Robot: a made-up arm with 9 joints. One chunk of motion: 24 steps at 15 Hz.
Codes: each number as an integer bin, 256 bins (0 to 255) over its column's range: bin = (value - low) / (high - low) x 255, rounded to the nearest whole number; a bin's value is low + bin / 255 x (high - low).
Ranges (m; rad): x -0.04..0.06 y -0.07..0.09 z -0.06..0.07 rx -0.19..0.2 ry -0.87..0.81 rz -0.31..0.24
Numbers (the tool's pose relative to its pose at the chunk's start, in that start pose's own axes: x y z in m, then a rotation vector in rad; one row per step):
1: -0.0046 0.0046 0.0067 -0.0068 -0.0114 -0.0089
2: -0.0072 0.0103 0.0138 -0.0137 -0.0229 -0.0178
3: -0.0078 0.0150 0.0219 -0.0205 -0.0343 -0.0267
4: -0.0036 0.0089 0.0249 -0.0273 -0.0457 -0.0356
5: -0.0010 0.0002 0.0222 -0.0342 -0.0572 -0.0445
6: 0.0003 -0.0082 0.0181 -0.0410 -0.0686 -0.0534
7: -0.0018 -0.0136 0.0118 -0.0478 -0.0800 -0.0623
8: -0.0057 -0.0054 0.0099 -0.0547 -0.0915 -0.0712
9: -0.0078 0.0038 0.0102 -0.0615 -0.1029 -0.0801
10: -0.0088 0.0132 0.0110 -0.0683 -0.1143 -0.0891
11: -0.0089 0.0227 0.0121 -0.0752 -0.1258 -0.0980
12: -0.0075 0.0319 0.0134 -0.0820 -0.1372 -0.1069
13: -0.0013 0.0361 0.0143 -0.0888 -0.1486 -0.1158
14: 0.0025 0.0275 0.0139 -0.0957 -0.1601 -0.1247
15: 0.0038 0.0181 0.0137 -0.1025 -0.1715 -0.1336
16: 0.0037 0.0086 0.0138 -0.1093 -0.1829 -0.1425
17: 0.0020 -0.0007 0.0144 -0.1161 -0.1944 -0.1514
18: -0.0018 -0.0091 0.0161 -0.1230 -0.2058 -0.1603
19: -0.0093 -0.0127 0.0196 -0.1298 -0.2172 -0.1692
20: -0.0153 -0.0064 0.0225 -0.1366 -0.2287 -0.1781
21: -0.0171 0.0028 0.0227 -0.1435 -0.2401 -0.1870
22: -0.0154 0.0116 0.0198 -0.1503 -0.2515 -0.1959
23: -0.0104 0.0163 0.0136 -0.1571 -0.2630 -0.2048
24: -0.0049 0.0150 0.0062 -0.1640 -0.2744 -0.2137
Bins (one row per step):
1: 90 119 131 120 130 140
2: 84 128 145 115 129 135
3: 82 135 161 111 127 131
4: 93 126 167 106 125 127
5: 99 112 161 102 123 123
6: 103 98 153 97 122 119
7: 97 90 141 93 120 115
8: 87 103 137 88 118 111
9: 82 118 138 84 116 107
10: 80 133 139 80 115 102
11: 79 148 141 75 113 98
12: 83 162 144 71 111 94
13: 99 169 146 66 109 90
14: 108 155 145 62 108 86
15: 112 140 145 57 106 82
16: 111 125 145 53 104 78
17: 107 110 146 48 103 74
18: 97 97 149 44 101 69
19: 78 91 156 39 99 65
20: 63 101 162 35 97 61
21: 58 116 162 30 96 57
22: 63 130 157 26 94 53
23: 75 138 144 22 92 49
24: 90 135 130 17 90 45

